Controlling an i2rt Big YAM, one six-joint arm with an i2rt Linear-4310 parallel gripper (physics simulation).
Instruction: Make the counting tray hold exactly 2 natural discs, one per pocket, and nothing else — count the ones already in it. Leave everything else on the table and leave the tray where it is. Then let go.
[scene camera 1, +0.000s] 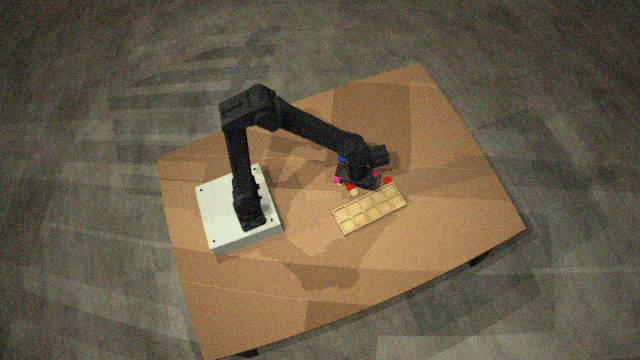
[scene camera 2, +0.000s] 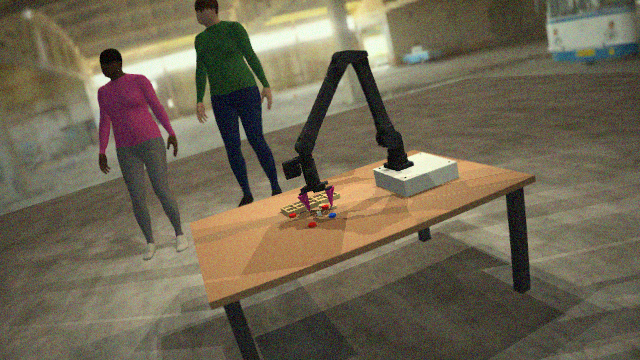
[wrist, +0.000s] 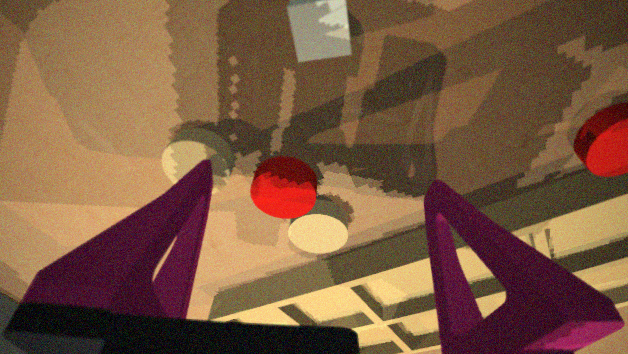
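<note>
The natural wooden counting tray has two rows of pockets; I make out no disc in them in scene camera 1. One natural disc lies on the table close to the tray's long side, beside a red disc. Another natural disc lies farther from the tray, partly hidden by the left finger in the wrist view. My gripper is open and empty, low over the table, its magenta fingers spread either side of the red disc and the nearer natural disc in the wrist view.
A red disc lies between the natural discs. Another red disc lies near the tray's far end. A third red disc, a blue disc and a pale cube are nearby.
</note>
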